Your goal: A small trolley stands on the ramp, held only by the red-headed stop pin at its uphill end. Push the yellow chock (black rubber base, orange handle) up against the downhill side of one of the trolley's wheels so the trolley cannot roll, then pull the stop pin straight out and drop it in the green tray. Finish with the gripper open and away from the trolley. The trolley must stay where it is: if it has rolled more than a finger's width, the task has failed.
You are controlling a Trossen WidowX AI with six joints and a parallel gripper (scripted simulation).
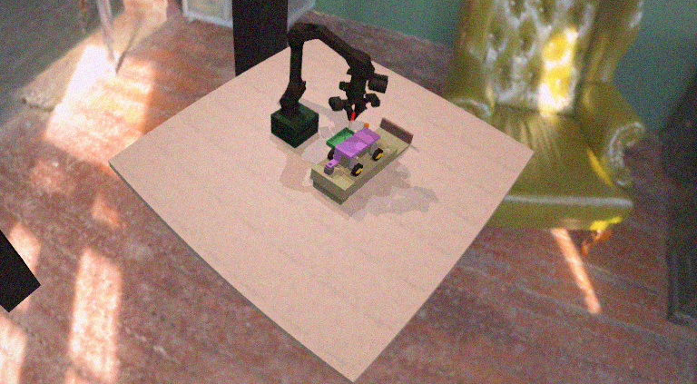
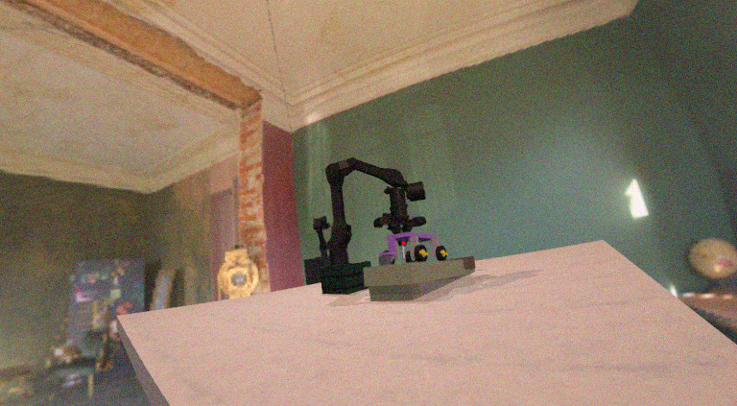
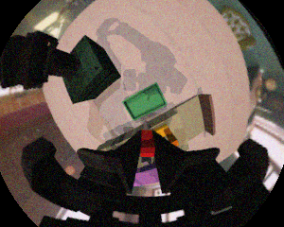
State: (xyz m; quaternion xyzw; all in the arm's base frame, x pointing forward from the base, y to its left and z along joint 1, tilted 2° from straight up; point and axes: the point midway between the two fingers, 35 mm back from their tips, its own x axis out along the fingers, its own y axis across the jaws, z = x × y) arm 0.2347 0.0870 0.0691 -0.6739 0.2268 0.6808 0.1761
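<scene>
Now: the green tray 140 mm below my gripper tip and 30 mm behind it. Also, from my gripper tip: purple trolley (110 mm to the right, 100 mm ahead, 20 mm below); then red-headed stop pin (right at my gripper tip); then yellow chock (50 mm below, 50 mm ahead).
</scene>
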